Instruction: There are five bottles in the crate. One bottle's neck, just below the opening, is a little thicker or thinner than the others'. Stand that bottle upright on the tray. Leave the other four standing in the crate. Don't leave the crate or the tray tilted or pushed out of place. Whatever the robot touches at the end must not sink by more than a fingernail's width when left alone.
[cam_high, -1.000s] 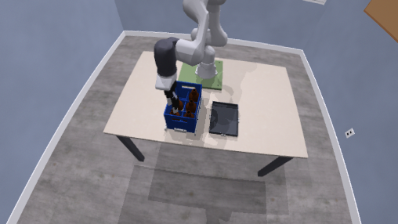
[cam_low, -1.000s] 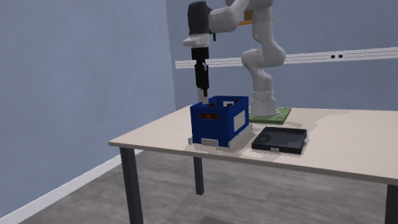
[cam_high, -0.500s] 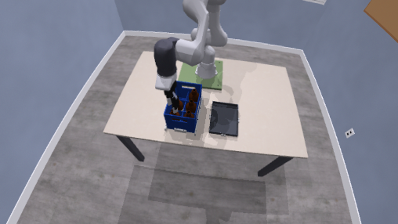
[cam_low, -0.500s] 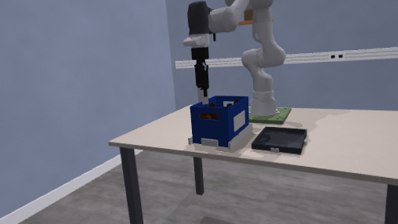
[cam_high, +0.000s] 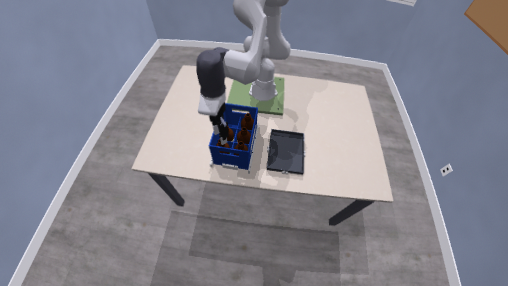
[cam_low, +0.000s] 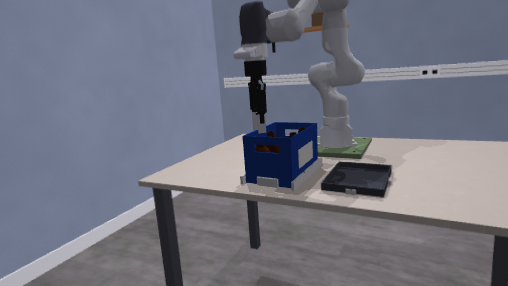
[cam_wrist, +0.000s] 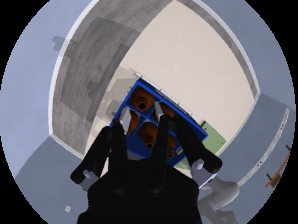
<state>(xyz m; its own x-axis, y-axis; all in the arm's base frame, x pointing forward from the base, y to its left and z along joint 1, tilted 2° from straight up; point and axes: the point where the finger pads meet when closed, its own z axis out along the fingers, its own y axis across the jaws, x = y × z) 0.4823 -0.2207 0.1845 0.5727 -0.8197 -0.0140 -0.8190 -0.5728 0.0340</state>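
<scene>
Now: hand 80 mm past the blue crate, 60 mm to the right of it and 130 mm above it. Also, from my hand: dark tray (40 mm behind, 330 mm to the left, 200 mm below); then bottle (160 mm behind, 120 mm to the left, 130 mm below).
</scene>
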